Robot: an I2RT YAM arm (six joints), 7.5 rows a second.
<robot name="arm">
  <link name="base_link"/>
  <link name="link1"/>
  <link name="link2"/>
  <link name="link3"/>
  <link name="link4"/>
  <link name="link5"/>
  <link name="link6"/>
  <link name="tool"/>
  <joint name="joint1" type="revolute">
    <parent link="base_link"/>
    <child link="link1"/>
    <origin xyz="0 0 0.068" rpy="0 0 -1.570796"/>
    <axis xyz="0 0 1"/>
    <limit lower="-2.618" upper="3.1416"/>
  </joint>
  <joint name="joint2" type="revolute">
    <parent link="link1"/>
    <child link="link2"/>
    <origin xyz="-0.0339 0.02 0.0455" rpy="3.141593 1.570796 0"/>
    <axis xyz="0 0 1"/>
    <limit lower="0" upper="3.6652"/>
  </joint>
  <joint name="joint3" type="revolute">
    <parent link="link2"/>
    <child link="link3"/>
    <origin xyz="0 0.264 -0.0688" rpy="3.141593 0 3.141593"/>
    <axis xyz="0 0 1"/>
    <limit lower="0" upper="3.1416"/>
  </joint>
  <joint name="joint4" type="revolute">
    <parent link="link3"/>
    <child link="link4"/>
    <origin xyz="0.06 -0.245 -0.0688" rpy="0 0 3.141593"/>
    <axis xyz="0 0 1"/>
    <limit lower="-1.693" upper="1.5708"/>
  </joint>
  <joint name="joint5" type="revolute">
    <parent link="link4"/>
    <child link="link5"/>
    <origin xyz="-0.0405 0.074 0.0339" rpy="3.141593 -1.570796 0"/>
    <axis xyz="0 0 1"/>
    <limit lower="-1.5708" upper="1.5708"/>
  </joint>
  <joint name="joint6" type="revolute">
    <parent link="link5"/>
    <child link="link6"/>
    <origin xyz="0 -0.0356 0.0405" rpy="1.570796 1.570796 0"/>
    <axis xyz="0 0 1"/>
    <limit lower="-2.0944" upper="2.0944"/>
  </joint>
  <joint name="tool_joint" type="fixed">
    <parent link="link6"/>
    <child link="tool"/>
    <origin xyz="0 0 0" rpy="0 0 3.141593"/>
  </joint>
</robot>
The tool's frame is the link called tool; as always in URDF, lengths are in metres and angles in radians.
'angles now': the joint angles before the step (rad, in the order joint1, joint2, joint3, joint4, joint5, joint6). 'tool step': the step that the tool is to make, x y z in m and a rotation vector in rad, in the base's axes. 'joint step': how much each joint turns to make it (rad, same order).
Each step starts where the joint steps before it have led.
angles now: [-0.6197, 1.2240, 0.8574, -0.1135, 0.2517, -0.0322]
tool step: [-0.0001, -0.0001, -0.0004, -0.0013, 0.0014, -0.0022]
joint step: [-0.0002, 0.0003, -0.0014, 0.0015, 0.0027, -0.0007]
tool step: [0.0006, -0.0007, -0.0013, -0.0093, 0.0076, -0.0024]
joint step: [0.0002, 0.0045, -0.0031, 0.0093, 0.0078, -0.0098]
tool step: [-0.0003, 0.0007, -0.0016, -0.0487, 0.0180, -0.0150]
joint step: [0.0066, -0.0039, -0.0188, 0.0386, 0.0419, -0.0365]
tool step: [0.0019, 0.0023, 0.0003, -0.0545, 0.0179, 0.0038]
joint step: [0.0148, -0.0024, -0.0132, 0.0421, 0.0333, -0.0475]
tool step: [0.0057, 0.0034, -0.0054, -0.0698, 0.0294, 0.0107]
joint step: [0.0268, 0.0137, -0.0287, 0.0798, 0.0441, -0.0663]
